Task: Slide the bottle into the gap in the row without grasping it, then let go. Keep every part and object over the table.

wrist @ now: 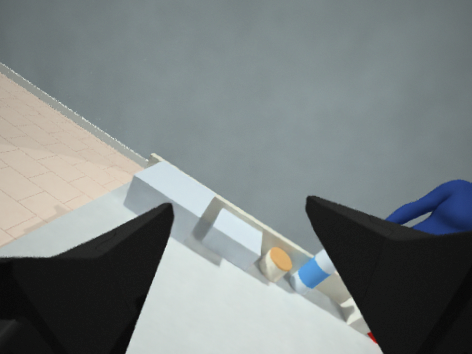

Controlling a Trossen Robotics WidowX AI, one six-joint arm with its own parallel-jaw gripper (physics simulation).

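Places are measured from the arm's base along level axes (x ahead, y up, z right), in millimetres.
Where they show: gripper, fingertip midpoint: (240,206).
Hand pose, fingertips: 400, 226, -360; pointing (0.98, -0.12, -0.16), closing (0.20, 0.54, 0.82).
Observation:
After its pixels a point has its place, as x, y, z.
My gripper (240,206) @(400, 226, -360) is open, its two black fingers wide apart with nothing between the tips. Beyond it, a row stands along a low cream back board (245,215) @(796, -25, -249): a long pale box (172,187) @(707, -15, -476), a smaller pale box (232,239) @(693, -48, -263), a white jar with an orange lid (276,263) @(713, -59, -107), and a white bottle with a blue band (312,273) @(725, -32, 8). The bottle looks tilted in this view, and the right finger hides its upper end. A narrow shadowed gap shows between the two boxes. Whether this bottle is the task's bottle, I cannot tell.
The pale table top (225,310) @(560, -125, -209) lies below the row. A white object (353,312) @(727, -87, 229) and a bit of something red (373,337) @(702, -116, 335) show beside the right finger. A blue curved object (445,210) is at the right. Tiled floor (45,150) lies beyond the table edge at left, against a grey wall (250,90).

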